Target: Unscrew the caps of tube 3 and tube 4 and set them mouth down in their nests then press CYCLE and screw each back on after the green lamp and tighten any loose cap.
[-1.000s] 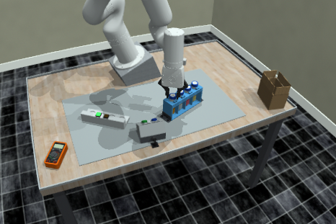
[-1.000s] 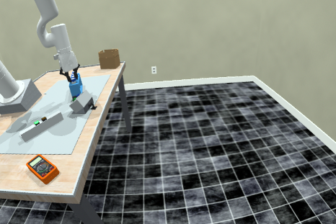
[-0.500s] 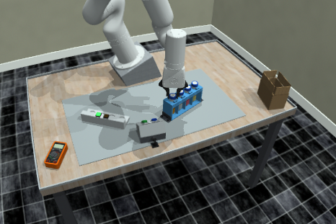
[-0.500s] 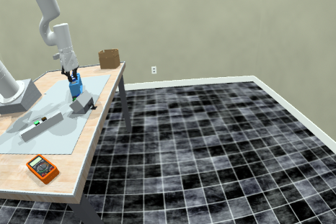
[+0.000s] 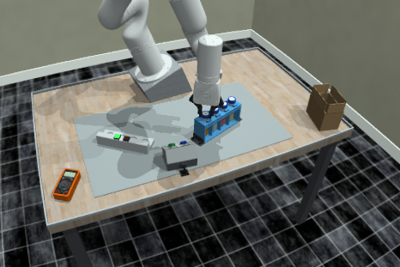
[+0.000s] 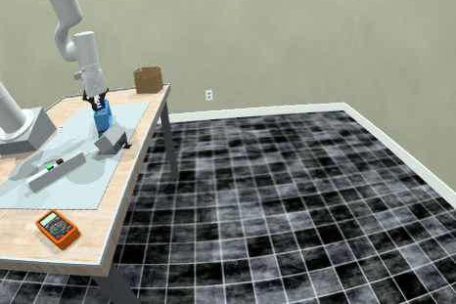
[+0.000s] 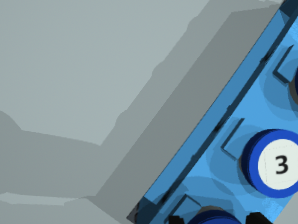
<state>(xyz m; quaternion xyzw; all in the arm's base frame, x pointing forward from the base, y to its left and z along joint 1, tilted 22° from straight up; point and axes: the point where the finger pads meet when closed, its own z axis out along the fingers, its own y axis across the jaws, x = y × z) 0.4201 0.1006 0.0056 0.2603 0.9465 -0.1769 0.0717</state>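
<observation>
Now: hand 1 cm above the blue-and-white cap. From my hand the other things lie so: green key 7 cm ahead, 16 cm to the right, 6 cm below; blue key 7 cm ahead, 12 cm to the right, 6 cm below; key housing 9 cm ahead, 14 cm to the right, 8 cm below.
</observation>
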